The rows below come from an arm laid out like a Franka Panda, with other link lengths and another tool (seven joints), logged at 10 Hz.
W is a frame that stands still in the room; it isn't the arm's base.
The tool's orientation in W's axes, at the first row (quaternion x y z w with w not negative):
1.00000, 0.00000, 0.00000, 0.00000
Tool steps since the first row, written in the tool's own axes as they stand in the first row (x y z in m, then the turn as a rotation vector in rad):
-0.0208, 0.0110, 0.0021, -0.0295, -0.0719, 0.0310
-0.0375, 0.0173, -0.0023, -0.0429, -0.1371, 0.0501
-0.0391, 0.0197, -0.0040, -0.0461, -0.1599, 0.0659
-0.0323, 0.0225, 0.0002, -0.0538, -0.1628, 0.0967
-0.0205, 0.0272, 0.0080, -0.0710, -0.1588, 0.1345
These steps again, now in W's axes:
-0.0208, -0.0110, -0.0021, -0.0295, 0.0719, -0.0310
-0.0375, -0.0173, 0.0023, -0.0429, 0.1371, -0.0501
-0.0391, -0.0197, 0.0040, -0.0461, 0.1599, -0.0659
-0.0323, -0.0225, -0.0002, -0.0538, 0.1628, -0.0967
-0.0205, -0.0272, -0.0080, -0.0710, 0.1588, -0.1345

